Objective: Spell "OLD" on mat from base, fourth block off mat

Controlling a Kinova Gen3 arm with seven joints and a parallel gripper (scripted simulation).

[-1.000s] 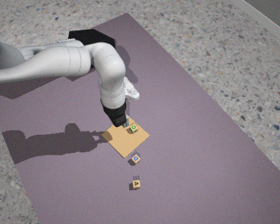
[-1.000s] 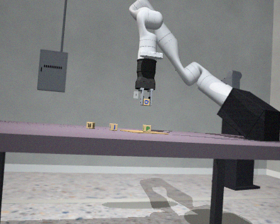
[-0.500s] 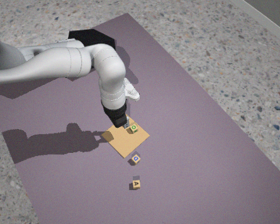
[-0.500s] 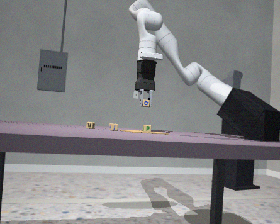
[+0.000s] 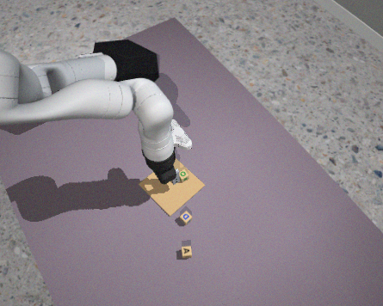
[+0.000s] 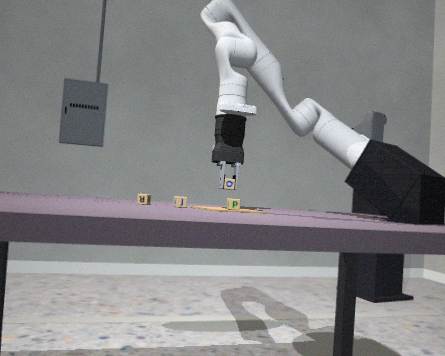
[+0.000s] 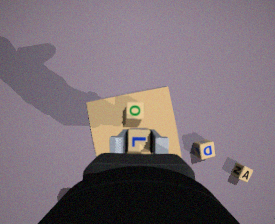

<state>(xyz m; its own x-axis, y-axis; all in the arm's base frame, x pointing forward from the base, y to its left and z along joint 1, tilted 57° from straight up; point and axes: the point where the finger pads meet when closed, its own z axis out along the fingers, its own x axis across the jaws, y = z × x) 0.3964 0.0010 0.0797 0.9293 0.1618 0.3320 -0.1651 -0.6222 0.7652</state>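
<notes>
Right now my hand is 7 cm above the tan mat and 1 cm past it. From my hand the other things lie so: L block: 1 cm below; O block: 5 cm below, 4 cm to the left; D block: 10 cm ahead, 6 cm below, 5 cm to the right.
</notes>
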